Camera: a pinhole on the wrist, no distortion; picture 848 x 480 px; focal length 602.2 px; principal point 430.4 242.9 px. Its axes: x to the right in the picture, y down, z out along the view. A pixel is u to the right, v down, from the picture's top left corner.
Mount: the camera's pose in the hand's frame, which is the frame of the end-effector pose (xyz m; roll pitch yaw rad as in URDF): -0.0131 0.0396 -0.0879 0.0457 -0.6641 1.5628
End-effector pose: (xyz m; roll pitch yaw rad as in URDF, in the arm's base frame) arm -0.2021 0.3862 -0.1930 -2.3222 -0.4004 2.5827
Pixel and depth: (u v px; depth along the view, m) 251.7 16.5 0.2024
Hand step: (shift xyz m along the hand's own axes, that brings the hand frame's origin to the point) 0.0708 -0.1308 0.0316
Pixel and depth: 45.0 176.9 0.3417
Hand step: 0.0369 -0.3424 0.0448
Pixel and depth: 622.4 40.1 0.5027
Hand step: 0.1775 -0.1405 0.4002
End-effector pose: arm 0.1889 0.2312 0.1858 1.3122 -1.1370 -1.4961
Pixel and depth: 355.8 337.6 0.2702
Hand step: -0.0448 -0.1541 0.1056
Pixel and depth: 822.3 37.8 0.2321
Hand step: 0.0763 0.0171 0.1849
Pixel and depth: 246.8 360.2 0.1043
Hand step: -0.0293 -0.0501 -0.0247
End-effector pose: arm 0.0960 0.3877 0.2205 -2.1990 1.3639 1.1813
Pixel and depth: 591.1 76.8 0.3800
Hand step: 0.1078 -0.1125 0.2698
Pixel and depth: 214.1 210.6 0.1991
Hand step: 0.0052 -0.1392 0.0243
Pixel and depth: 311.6 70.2 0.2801
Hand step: 0.0782 -0.1748 0.0955
